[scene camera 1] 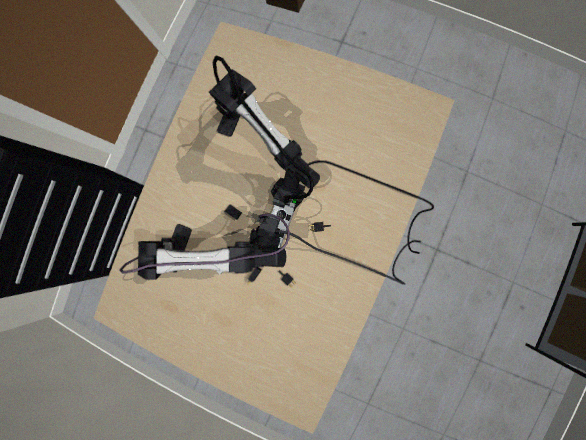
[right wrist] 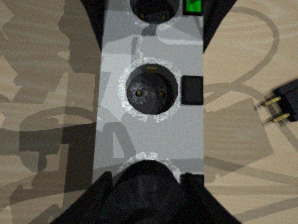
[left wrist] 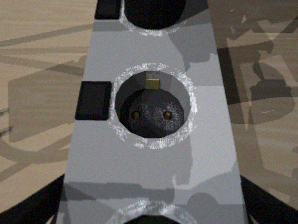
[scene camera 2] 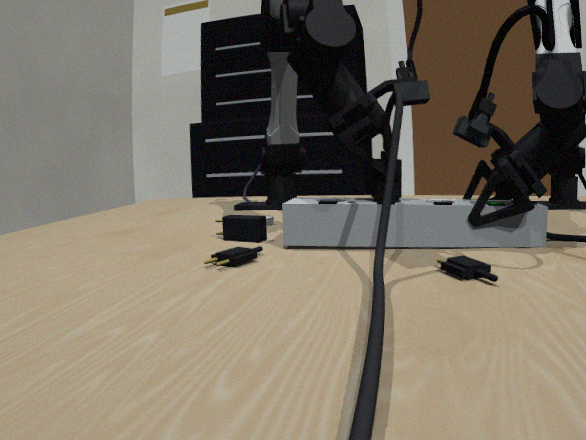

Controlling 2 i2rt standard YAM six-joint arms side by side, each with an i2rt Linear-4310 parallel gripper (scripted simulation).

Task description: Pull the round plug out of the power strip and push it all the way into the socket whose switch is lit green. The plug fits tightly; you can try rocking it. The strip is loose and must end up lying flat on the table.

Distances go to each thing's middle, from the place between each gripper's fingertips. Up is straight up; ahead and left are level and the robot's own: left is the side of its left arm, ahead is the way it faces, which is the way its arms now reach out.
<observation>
I see my right gripper (scene camera 2: 395,178) 10 mm to the left of the black round plug (scene camera 2: 377,180) and 10 mm above it. Also, from my right hand: black adapter (scene camera 2: 249,228) 20 mm behind, 220 mm to the right, 70 mm below.
The black round plug is 110 mm to the right of my left hand and 40 mm above it. Round my left hand: black adapter 320 mm to the right, 20 mm below, 20 mm behind.
</observation>
